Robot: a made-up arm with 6 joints.
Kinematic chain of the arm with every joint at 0, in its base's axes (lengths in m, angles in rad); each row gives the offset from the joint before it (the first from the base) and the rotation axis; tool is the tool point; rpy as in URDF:
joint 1: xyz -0.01 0 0.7 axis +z
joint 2: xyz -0.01 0 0.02 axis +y
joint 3: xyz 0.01 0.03 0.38 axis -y
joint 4: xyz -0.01 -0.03 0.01 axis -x
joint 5: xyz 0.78 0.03 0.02 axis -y
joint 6: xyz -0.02 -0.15 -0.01 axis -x
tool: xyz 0 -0.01 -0.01 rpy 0.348 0.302 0.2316
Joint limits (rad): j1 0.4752..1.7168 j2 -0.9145..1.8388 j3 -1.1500..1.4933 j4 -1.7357..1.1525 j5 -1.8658..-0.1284 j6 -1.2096..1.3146
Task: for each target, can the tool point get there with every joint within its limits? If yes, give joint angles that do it. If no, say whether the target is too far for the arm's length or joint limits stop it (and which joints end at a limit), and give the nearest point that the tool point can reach.
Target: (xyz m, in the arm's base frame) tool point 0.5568 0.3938 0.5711
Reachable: yes | joints 0.7234 0.3518 -0.2780 -0.8526 -0.2598 -0.8216
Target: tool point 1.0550 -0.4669 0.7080
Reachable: no: joint limits stop it (at a limit: joint 1, joint 5) | nearest point 0.7065 0.2105 0.7080 | short by 0.762 m
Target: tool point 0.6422 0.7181 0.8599
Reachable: yes | joints 0.9305 0.6530 0.3026 0.5514 -1.2534 0.0636
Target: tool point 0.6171 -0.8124 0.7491
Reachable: no: joint limits stop it (at a limit: joint 1, joint 2, joint 3, joint 5, joint 6) | nearest point 0.1646 -0.3993 0.5584 | short by 0.642 m
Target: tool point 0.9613 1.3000 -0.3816
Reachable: no: too far | nearest point 0.5730 0.7803 0.1252 | short by 0.823 m
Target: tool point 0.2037 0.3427 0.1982
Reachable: yes | joints 1.2571 0.8958 -0.6839 0.5692 -0.7084 1.0304
